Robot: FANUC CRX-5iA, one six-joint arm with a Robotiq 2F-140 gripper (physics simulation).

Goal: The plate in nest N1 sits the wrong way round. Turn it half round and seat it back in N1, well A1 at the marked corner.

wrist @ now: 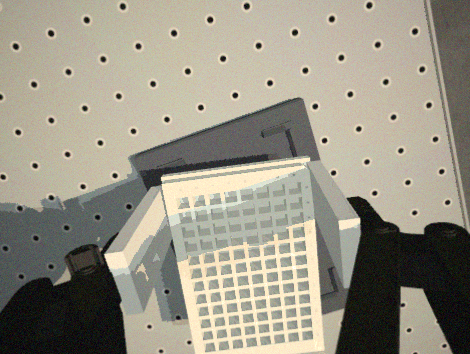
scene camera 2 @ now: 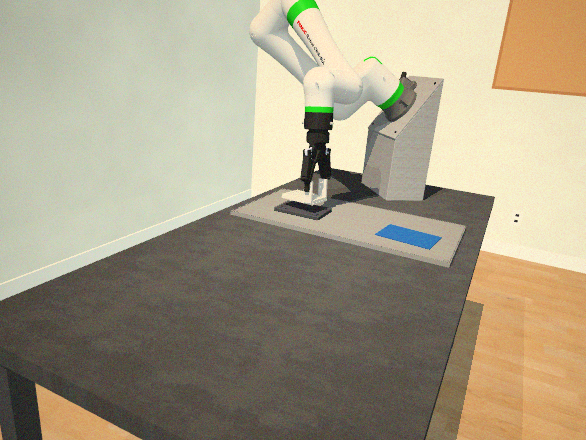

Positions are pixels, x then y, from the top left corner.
Scene:
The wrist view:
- my gripper: 238,197
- cream well plate: 244,235
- dark nest: 241,141
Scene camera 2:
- my gripper: 315,200

